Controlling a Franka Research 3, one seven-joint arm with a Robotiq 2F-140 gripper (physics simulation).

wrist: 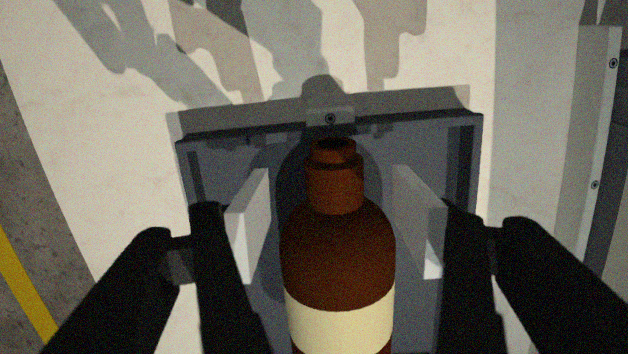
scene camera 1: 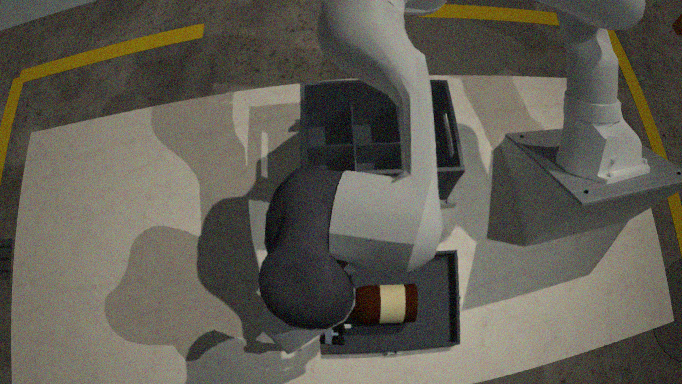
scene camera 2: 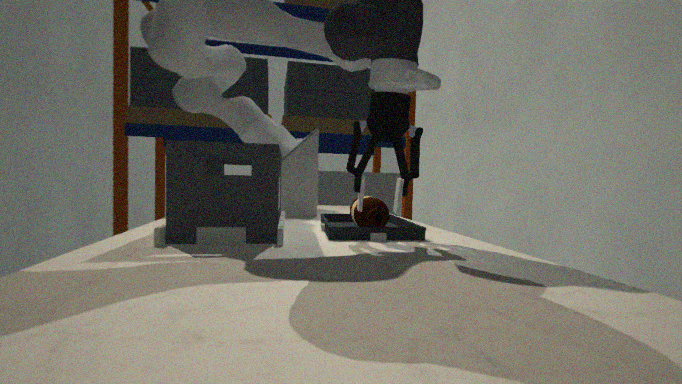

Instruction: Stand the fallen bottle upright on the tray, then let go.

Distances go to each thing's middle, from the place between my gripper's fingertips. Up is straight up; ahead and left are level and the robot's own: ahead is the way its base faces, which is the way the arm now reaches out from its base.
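There is the brown bottle [scene camera 1: 374, 304], and I see that my gripper is 5 cm beyond it and 1 cm higher than it.
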